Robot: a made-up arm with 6 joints. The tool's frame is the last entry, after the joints.
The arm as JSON. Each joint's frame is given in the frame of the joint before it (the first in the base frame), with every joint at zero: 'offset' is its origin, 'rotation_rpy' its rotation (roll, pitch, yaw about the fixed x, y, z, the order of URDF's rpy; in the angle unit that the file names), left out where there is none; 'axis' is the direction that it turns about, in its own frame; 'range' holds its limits. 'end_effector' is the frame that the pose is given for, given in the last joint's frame.
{
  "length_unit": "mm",
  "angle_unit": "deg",
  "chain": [
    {
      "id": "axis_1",
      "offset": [
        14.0,
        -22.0,
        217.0
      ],
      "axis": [
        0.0,
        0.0,
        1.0
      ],
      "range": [
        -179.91,
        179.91
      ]
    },
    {
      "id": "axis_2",
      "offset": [
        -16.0,
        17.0,
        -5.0
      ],
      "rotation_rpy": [
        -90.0,
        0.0,
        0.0
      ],
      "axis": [
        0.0,
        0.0,
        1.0
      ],
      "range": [
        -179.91,
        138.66
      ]
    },
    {
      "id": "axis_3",
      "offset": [
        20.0,
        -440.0,
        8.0
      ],
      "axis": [
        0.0,
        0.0,
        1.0
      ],
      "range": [
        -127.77,
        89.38
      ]
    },
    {
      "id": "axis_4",
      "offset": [
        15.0,
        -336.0,
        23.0
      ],
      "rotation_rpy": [
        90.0,
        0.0,
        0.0
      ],
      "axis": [
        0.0,
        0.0,
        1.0
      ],
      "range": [
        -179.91,
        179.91
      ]
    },
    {
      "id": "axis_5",
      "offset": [
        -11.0,
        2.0,
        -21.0
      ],
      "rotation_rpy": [
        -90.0,
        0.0,
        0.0
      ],
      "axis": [
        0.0,
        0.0,
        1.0
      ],
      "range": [
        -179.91,
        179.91
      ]
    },
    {
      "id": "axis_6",
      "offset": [
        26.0,
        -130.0,
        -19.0
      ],
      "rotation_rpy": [
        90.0,
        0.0,
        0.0
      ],
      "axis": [
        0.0,
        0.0,
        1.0
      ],
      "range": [
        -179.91,
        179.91
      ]
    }
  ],
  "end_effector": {
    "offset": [
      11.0,
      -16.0,
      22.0
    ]
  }
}
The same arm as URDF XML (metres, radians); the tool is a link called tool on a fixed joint. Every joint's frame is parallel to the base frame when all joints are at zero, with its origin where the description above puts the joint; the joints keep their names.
<robot name="arm">
<link name="base_link"/>
<link name="link1"/>
<link name="link2"/>
<link name="link3"/>
<link name="link4"/>
<link name="link5"/>
<link name="link6"/>
<link name="tool"/>
<joint name="axis_1" type="revolute"><parent link="base_link"/><child link="link1"/><origin xyz="0.0140 -0.0220 0.2170"/><axis xyz="0 0 1"/><limit lower="-3.1400" upper="3.1400"/></joint>
<joint name="axis_2" type="revolute"><parent link="link1"/><child link="link2"/><origin xyz="-0.0160 0.0170 -0.0050"/><axis xyz="0 1 0"/><limit lower="-3.1400" upper="2.4201"/></joint>
<joint name="axis_3" type="revolute"><parent link="link2"/><child link="link3"/><origin xyz="0.0200 0.0080 0.4400"/><axis xyz="0 1 0"/><limit lower="-2.2300" upper="1.5600"/></joint>
<joint name="axis_4" type="revolute"><parent link="link3"/><child link="link4"/><origin xyz="0.0150 0.0230 0.3360"/><axis xyz="0 0 1"/><limit lower="-3.1400" upper="3.1400"/></joint>
<joint name="axis_5" type="revolute"><parent link="link4"/><child link="link5"/><origin xyz="-0.0110 0.0020 -0.0210"/><axis xyz="0 1 0"/><limit lower="-3.1400" upper="3.1400"/></joint>
<joint name="axis_6" type="revolute"><parent link="link5"/><child link="link6"/><origin xyz="0.0260 -0.0190 0.1300"/><axis xyz="0 0 1"/><limit lower="-3.1400" upper="3.1400"/></joint>
<joint name="tool_joint" type="fixed"><parent link="link6"/><child link="tool"/><origin xyz="0.0110 -0.0160 0.0220"/></joint>
</robot>

